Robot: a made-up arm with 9 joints. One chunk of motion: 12 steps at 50 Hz.
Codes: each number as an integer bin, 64 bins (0 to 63) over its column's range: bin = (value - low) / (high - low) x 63, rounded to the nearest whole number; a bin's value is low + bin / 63 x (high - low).
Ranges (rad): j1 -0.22..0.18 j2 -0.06..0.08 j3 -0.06..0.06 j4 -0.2..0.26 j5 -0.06..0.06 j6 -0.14..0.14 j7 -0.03..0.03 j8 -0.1..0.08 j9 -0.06..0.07
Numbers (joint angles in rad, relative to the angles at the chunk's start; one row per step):
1: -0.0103 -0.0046 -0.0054 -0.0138 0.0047 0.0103 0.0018 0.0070 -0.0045
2: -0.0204 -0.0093 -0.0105 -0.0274 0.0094 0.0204 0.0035 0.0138 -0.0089
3: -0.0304 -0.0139 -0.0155 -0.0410 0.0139 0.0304 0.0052 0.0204 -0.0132
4: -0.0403 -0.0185 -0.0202 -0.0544 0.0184 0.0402 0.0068 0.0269 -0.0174
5: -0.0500 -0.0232 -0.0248 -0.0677 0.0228 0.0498 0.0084 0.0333 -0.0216
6: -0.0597 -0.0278 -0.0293 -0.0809 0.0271 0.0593 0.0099 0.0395 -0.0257
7: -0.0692 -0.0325 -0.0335 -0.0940 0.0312 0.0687 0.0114 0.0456 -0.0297
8: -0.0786 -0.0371 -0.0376 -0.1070 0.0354 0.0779 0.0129 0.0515 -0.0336
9: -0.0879 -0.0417 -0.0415 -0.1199 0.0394 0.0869 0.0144 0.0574 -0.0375
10: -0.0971 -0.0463 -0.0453 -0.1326 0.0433 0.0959 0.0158 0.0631 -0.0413
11: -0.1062 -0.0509 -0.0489 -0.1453 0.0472 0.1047 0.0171 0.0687 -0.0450
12: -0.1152 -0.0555 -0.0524 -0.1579 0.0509 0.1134 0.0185 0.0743 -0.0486
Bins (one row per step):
1: 33 25 29 26 34 34 33 37 27
2: 31 23 26 24 36 36 35 40 25
3: 30 21 23 22 39 38 37 42 23
4: 28 19 21 20 41 41 39 44 21
5: 27 17 18 18 43 43 40 47 19
6: 25 14 16 16 46 45 42 49 17
7: 24 12 14 15 48 47 43 51 15
8: 22 10 12 13 50 49 45 53 13
9: 21 8 10 11 52 51 47 55 11
10: 19 6 8 9 54 53 48 57 9
11: 18 4 6 7 56 55 49 59 7
12: 17 2 4 6 58 57 51 61 6

